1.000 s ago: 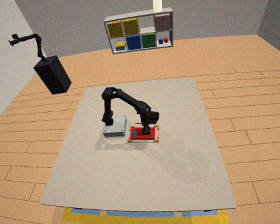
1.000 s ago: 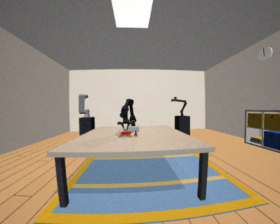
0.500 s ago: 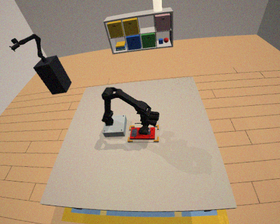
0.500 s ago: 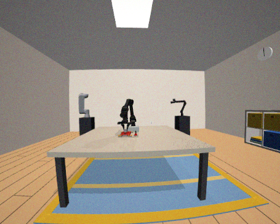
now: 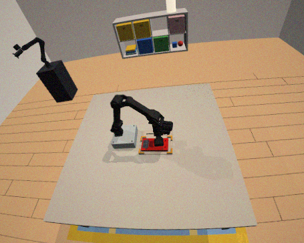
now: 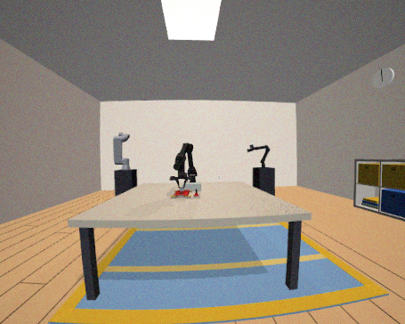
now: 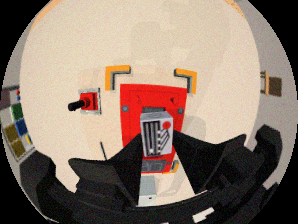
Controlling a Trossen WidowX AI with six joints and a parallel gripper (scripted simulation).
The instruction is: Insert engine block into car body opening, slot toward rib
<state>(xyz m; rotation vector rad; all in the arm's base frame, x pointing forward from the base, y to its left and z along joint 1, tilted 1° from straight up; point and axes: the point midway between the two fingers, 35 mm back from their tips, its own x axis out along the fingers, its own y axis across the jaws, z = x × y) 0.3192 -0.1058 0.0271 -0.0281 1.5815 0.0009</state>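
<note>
The engine block is 1 cm below my gripper tip.
</note>
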